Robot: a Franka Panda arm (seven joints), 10 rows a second.
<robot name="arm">
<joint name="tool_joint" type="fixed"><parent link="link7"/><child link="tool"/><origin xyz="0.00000 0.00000 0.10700"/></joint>
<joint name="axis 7" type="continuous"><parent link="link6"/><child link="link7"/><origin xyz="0.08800 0.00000 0.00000" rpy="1.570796 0.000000 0.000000"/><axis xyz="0 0 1"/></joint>
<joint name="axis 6" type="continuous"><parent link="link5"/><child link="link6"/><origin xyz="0.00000 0.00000 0.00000" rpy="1.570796 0.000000 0.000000"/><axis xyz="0 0 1"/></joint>
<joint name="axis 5" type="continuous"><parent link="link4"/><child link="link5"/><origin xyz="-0.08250 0.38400 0.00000" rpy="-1.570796 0.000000 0.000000"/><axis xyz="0 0 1"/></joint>
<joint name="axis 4" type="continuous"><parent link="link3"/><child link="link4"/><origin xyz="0.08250 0.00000 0.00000" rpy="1.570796 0.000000 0.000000"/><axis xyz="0 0 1"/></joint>
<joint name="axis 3" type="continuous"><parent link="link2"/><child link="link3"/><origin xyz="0.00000 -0.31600 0.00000" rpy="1.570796 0.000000 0.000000"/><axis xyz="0 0 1"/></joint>
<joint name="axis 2" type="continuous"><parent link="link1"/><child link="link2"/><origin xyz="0.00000 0.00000 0.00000" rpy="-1.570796 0.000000 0.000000"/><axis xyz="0 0 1"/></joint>
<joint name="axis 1" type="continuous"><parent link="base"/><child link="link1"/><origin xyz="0.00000 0.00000 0.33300"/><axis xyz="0 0 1"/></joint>
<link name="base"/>
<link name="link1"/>
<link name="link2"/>
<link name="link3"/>
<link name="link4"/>
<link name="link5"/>
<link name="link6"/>
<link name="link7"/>
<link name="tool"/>
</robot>
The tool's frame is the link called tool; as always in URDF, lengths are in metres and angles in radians. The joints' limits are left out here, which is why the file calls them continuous.
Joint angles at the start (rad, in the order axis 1, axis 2, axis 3, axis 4, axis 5, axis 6, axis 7):
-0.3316 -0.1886 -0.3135 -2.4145 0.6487 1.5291 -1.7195
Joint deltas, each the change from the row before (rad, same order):
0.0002 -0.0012 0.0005 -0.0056 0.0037 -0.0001 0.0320
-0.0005 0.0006 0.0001 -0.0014 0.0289 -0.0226 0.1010
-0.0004 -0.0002 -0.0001 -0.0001 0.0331 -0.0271 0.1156
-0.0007 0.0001 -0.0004 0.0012 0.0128 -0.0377 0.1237
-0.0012 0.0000 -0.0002 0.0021 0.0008 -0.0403 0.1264
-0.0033 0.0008 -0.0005 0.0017 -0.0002 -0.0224 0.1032
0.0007 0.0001 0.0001 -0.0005 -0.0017 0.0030 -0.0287
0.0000 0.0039 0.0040 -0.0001 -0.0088 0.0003 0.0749
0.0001 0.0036 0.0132 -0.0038 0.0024 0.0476 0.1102
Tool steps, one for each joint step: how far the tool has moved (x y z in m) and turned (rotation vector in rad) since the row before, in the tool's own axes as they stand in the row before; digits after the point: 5 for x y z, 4 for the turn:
-0.00071 -0.00042 0.00204 0.0036 0.0040 0.0340
0.00288 -0.00193 0.00244 0.0219 0.0306 0.1010
0.00372 -0.00292 0.00213 0.0282 0.0322 0.1132
0.00116 -0.00421 0.00251 0.0380 0.0074 0.1221
-0.00060 -0.00442 0.00233 0.0369 -0.0092 0.1255
-0.00130 -0.00194 0.00036 0.0188 -0.0055 0.1044
0.00000 0.00043 0.00016 -0.0029 -0.0011 -0.0283
-0.00029 0.00147 0.00176 -0.0021 -0.0125 0.0784
0.00454 0.00473 0.00149 -0.0358 0.0123 0.1103

